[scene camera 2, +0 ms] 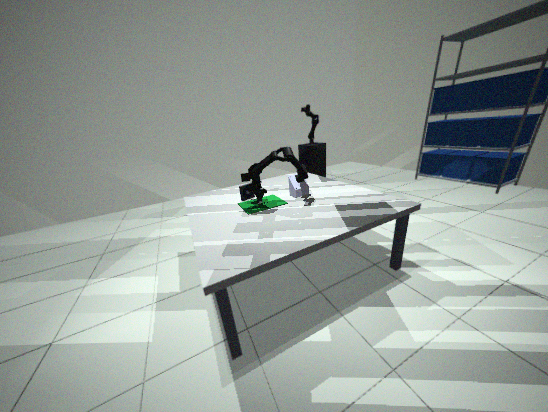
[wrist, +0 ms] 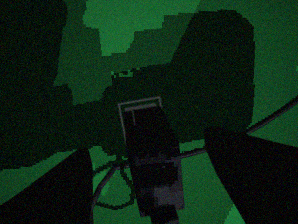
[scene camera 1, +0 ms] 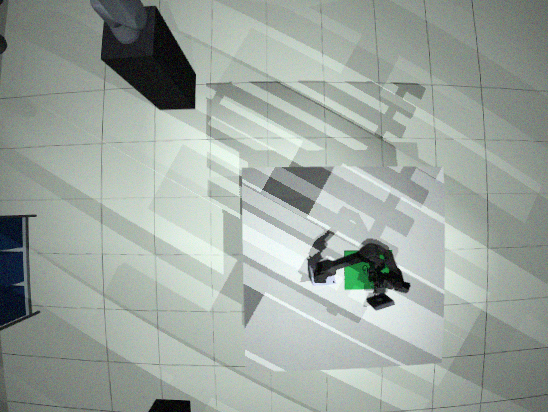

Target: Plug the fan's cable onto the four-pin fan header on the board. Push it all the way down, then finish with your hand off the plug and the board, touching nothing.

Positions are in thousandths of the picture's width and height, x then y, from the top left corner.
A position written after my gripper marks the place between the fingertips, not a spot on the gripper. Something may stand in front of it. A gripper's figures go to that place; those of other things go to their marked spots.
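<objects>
My gripper (wrist: 498,658), 10 cm from the lens. Green board (wrist: 240,319), 12 cm from the lens.
</objects>
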